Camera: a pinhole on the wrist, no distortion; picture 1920 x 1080 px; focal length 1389.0 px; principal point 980.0 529.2 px. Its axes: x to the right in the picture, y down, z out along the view. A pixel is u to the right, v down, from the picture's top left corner.
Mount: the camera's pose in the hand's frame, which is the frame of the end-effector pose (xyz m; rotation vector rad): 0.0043 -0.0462 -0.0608 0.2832 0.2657 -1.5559
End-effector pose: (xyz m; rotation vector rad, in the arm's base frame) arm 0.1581 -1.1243 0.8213 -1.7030 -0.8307 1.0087
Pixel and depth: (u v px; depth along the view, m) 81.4 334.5 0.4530
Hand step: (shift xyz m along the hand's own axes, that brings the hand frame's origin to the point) -0.0642 0.0742 0.4645
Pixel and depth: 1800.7 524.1 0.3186
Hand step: -0.0006 -0.3322 0.1740
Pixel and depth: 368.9 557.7 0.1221
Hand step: 0.0054 -0.0376 0.0723
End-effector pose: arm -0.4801 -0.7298 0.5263 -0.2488 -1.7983 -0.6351
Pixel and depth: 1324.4 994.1 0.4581
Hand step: 0.1523 -0.3105 0.3323
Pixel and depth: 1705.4 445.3 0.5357
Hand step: -0.0343 -0.4924 0.3463
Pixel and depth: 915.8 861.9 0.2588
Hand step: 0.0633 -0.1239 0.1871
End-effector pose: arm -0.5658 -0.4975 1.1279 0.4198 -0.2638 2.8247
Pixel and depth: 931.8 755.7 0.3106
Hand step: 0.0514 -0.1427 0.2352
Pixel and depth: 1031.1 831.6 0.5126
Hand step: 0.1101 -0.2400 0.4155
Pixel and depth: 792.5 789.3 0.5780
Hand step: 0.1060 -0.1714 0.5101
